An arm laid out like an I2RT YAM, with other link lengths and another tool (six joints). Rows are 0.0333 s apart.
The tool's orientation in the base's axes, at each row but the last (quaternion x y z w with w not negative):
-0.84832 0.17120 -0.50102 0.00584
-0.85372 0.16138 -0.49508 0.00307
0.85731 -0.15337 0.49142 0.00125
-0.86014 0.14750 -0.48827 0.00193
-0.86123 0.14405 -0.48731 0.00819
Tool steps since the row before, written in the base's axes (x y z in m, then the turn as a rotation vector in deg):
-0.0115 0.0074 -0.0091 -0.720 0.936 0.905
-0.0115 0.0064 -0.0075 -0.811 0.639 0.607
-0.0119 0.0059 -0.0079 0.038 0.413 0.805
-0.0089 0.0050 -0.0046 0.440 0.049 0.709
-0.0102 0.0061 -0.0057 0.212 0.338 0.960
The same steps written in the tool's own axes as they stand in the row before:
-0.0150 -0.0020 -0.0065 0.174 -0.840 -1.215
-0.0134 -0.0017 -0.0069 -0.037 -0.485 -1.095
-0.0138 -0.0013 -0.0068 0.588 -0.523 -0.447
-0.0094 -0.0019 -0.0058 0.794 -0.262 -0.008
-0.0113 -0.0025 -0.0064 0.819 -0.523 -0.368

